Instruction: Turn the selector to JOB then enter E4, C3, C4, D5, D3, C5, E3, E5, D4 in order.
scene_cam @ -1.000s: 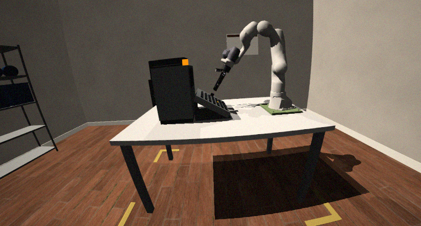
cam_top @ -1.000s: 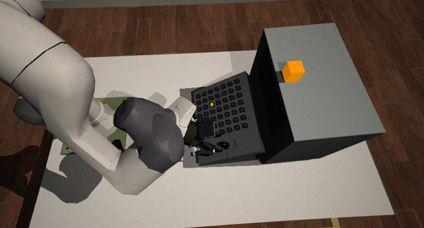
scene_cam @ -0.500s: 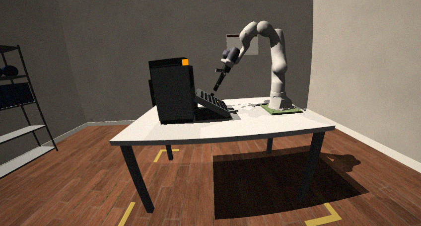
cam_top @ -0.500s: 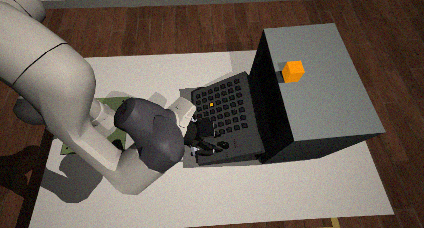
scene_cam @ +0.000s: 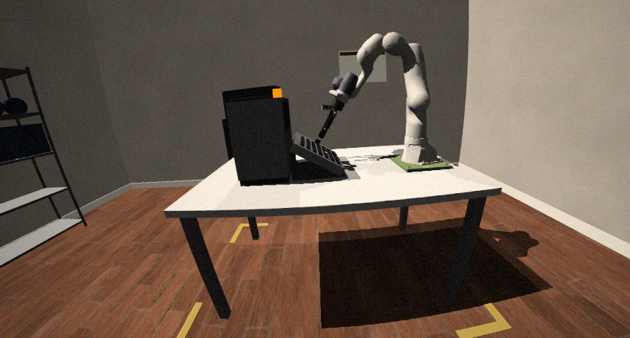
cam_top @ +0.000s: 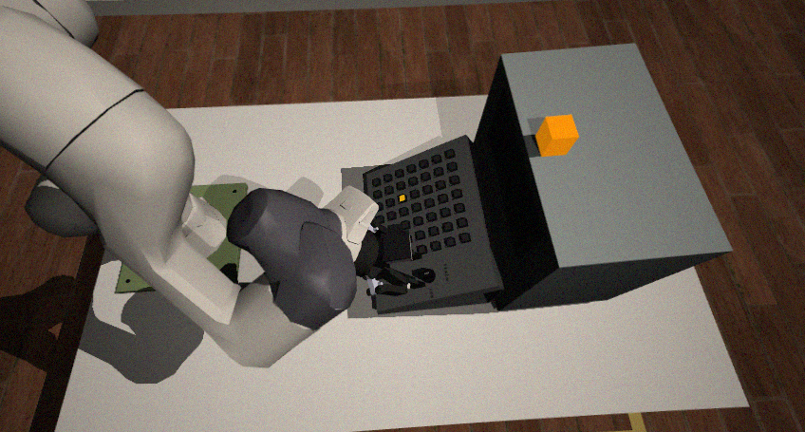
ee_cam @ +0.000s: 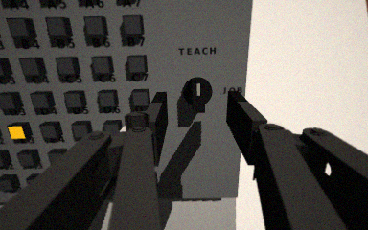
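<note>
Now: the selector knob 4 cm ahead of my hand and 5 cm below it. The rest, counted from my hand: c6 key (6 cm ahead, 9 cm to the left, 4 cm below); key C5 (6 cm ahead, 12 cm to the left, 4 cm below); a7 key (12 cm ahead, 6 cm to the left, 1 cm below).
</note>
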